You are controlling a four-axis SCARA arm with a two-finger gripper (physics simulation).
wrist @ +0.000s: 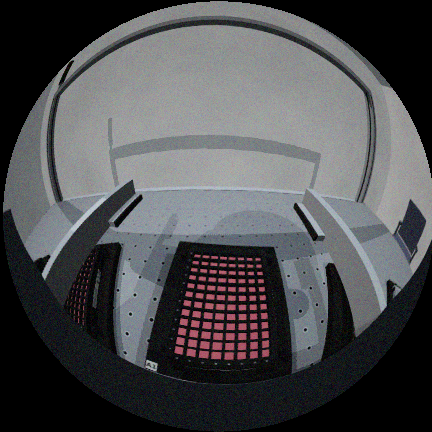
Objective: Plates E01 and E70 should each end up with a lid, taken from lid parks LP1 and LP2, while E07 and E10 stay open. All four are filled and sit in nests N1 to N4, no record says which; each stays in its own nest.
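Places are measured from the arm's base along level axes (x right, y ahead, z up), in metres.
Pixels of known places: gripper, fingertip midpoint: point(216, 189).
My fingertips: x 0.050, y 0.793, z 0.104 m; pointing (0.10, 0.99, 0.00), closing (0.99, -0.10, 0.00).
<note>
Ahead of a thing's pixels: the offset from my fingertips to its top centre. "spot": to the spot under its first point. Level surfaces: height alone.
My gripper point(216, 189) is open and empty, with one finger on each side of the view. Ahead of and below the fingers, a black plate @[dz -0.065, dx +0.007, dy -0.064 m] point(229, 306) with rows of pink-filled wells and no lid sits in a black nest @[spot: dz -0.080, dx -0.046, dy -0.060 m] point(166, 300). An A1 tag shows at the nest's near left corner. At the left, another plate @[dz -0.065, dx -0.174, dy -0.080 m] point(80, 295) with pink wells is partly hidden by the left finger. At the right, a black nest or plate edge @[spot: dz -0.080, dx +0.130, dy -0.104 m] point(337, 310) shows beside the right finger, which hides the rest. No plate codes or nest labels are readable. The lid parks cannot be made out.
The grey perforated table @[dz -0.091 m] point(135, 300) runs between the nests to a pale back edge @[spot: dz -0.091, dx +0.007, dy +0.203 m] point(215, 189). Shadows lie across it. A large dark-framed panel stands on the wall behind. A dark blue chair point(413, 225) stands at the far right.
</note>
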